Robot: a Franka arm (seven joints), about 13 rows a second.
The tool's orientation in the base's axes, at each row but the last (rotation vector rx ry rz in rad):
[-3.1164 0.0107 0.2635]
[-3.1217 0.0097 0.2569]
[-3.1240 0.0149 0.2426]
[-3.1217 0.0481 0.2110]
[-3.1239 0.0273 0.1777]
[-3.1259 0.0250 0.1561]
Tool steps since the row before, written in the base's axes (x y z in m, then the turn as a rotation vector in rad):
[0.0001 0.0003 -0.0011 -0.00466 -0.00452 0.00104]
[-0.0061 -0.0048 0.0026 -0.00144 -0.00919 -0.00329]
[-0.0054 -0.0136 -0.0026 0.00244 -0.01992 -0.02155]
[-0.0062 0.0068 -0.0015 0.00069 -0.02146 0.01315]
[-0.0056 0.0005 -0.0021 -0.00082 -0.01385 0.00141]
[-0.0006 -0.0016 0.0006 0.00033 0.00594 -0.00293]
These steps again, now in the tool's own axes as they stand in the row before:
[0.0003 -0.0003 0.0011 -0.00474 0.00454 -0.00031]
[-0.0064 0.0048 -0.0016 -0.00083 0.00923 0.00339]
[-0.0048 0.0137 0.0033 0.00591 0.02005 0.02074]
[-0.0061 -0.0066 0.0024 -0.00045 0.02129 -0.01343]
[-0.0053 -0.0004 0.0027 -0.00074 0.01385 -0.00149]
[-0.0006 0.0016 -0.0006 0.00053 -0.00591 0.00296]

